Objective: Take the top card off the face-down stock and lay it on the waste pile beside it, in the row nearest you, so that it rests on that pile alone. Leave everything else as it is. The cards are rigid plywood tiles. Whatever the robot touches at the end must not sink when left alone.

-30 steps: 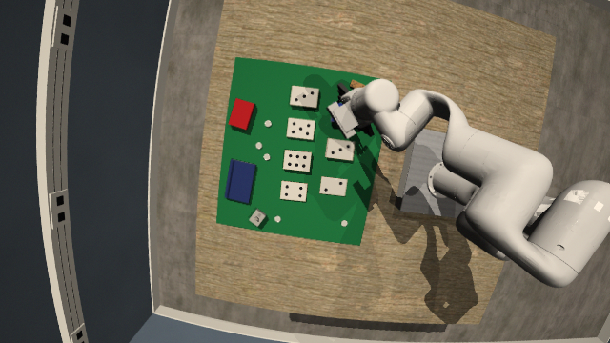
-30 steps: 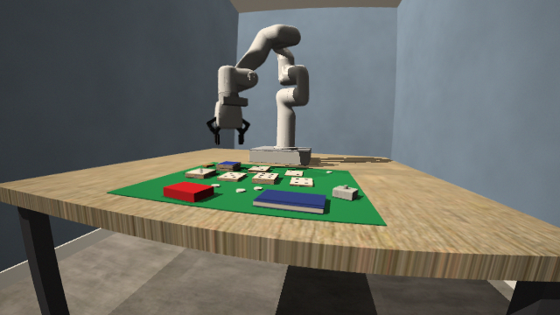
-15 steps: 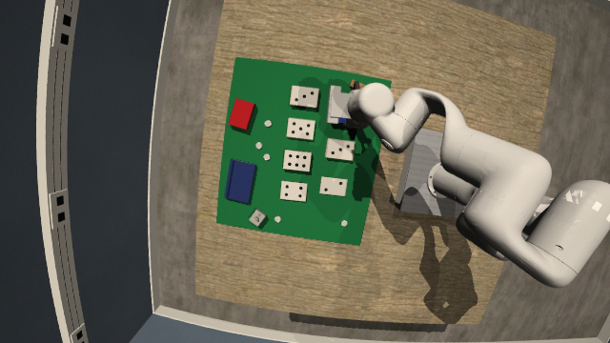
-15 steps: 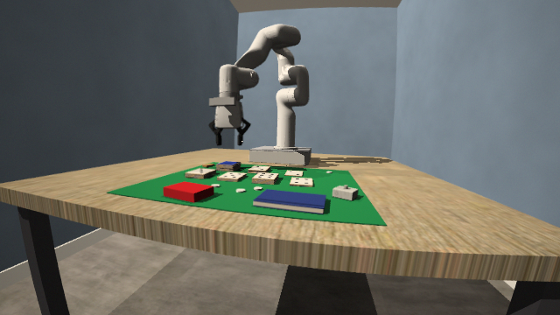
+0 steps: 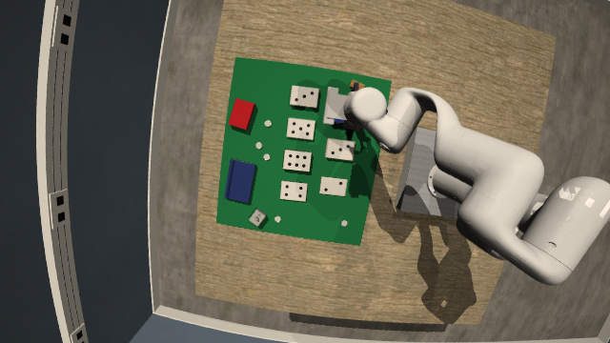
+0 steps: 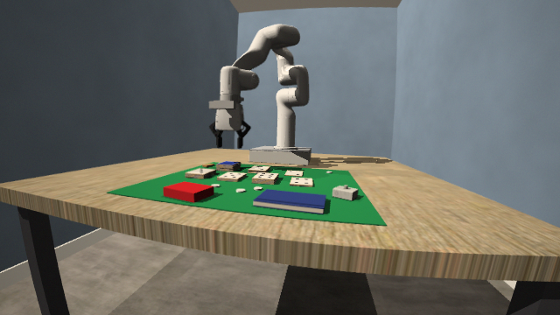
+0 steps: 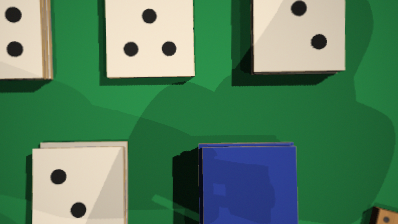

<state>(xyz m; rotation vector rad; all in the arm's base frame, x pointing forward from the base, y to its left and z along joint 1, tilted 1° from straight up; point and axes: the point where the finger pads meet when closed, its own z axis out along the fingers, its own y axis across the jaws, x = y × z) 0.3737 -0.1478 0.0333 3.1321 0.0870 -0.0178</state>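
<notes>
The brown piece is 20 mm behind my hand, 100 mm to the right of it and 90 mm below it. Also, from my hand: blue book (320 mm ahead, 290 mm to the left, 90 mm below); then red box (340 mm ahead, 60 mm to the left, 80 mm below); then green mat (130 mm ahead, 160 mm to the left, 110 mm below).
</notes>
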